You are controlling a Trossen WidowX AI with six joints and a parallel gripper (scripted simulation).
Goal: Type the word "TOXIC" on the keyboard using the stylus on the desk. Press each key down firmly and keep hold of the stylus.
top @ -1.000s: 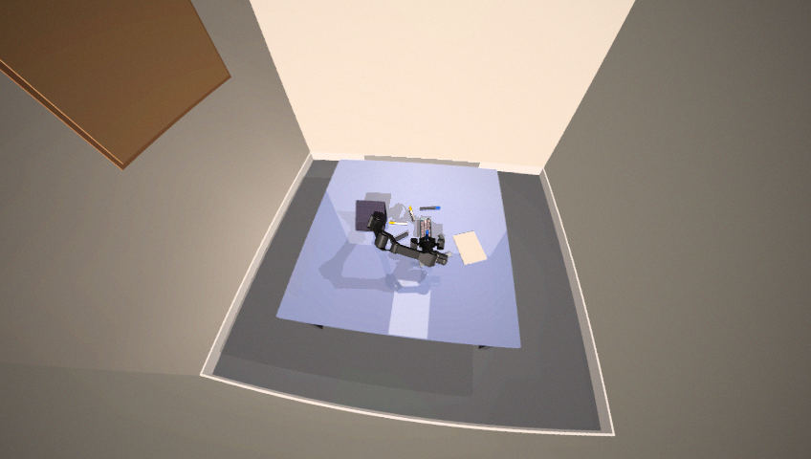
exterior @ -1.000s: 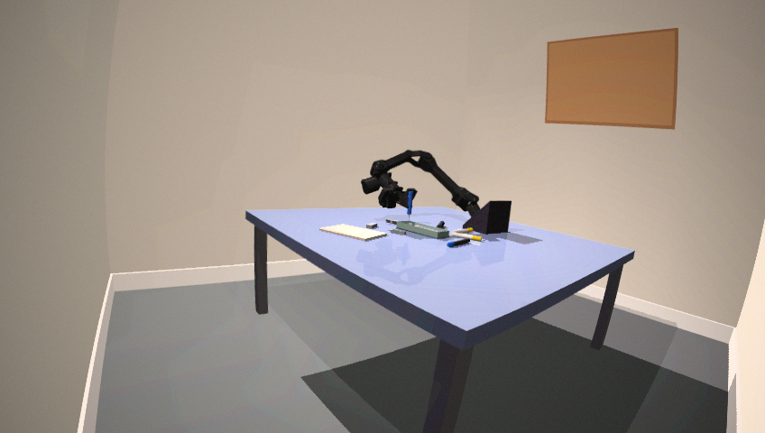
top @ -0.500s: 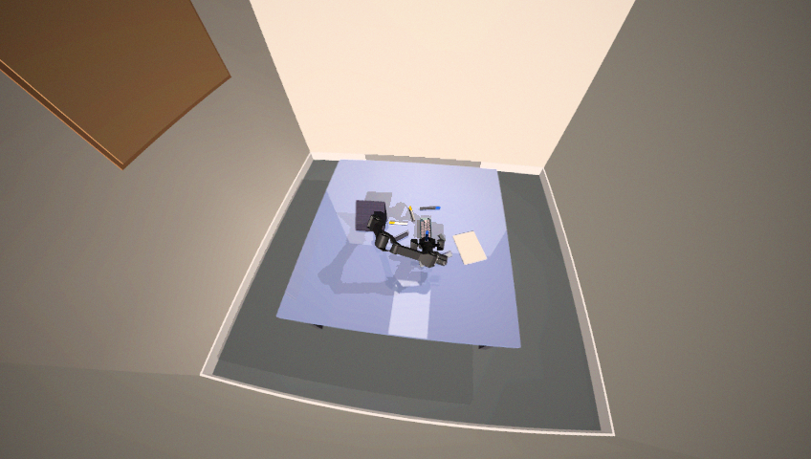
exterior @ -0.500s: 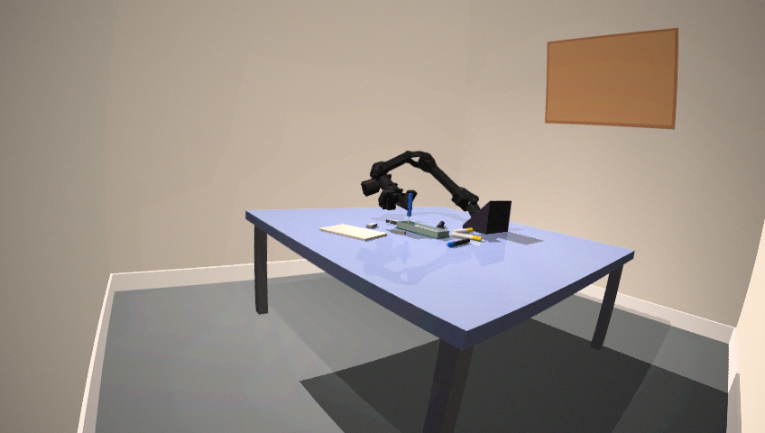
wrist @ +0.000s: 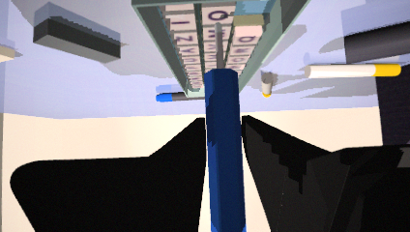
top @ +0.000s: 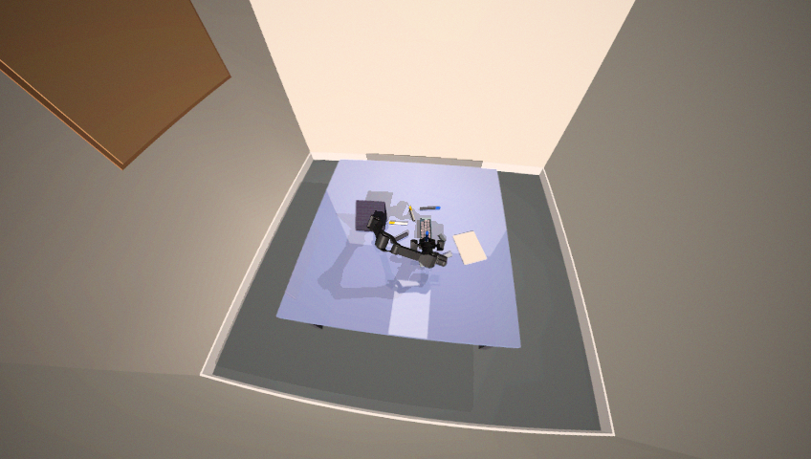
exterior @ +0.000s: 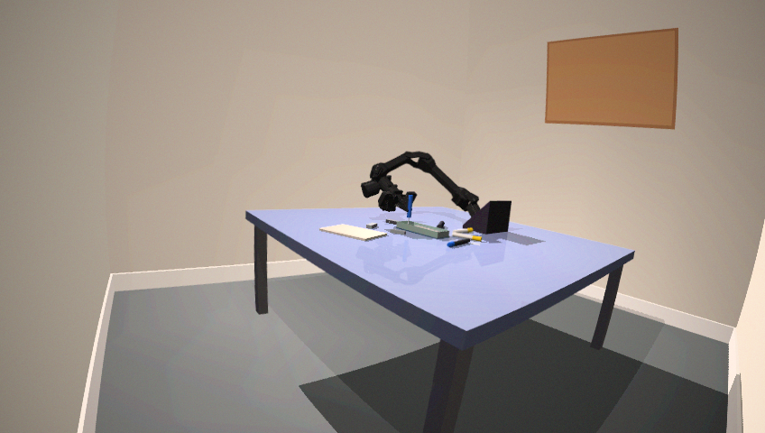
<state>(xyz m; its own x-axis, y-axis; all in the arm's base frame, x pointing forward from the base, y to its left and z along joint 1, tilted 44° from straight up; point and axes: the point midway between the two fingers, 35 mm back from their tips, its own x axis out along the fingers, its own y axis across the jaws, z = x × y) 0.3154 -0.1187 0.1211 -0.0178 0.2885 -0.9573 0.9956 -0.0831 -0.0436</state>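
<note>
Now: the Q key 60 mm below my gripper tip, 30 mm to the left of it and 20 mm behind it. The rest, counted from my gripper tip: blue stylus: 10 mm below; then cream notepad: 270 mm ahead, 70 mm below, 30 mm to the right; then black pen: 280 mm to the left, 70 mm below, 70 mm ahead.
</note>
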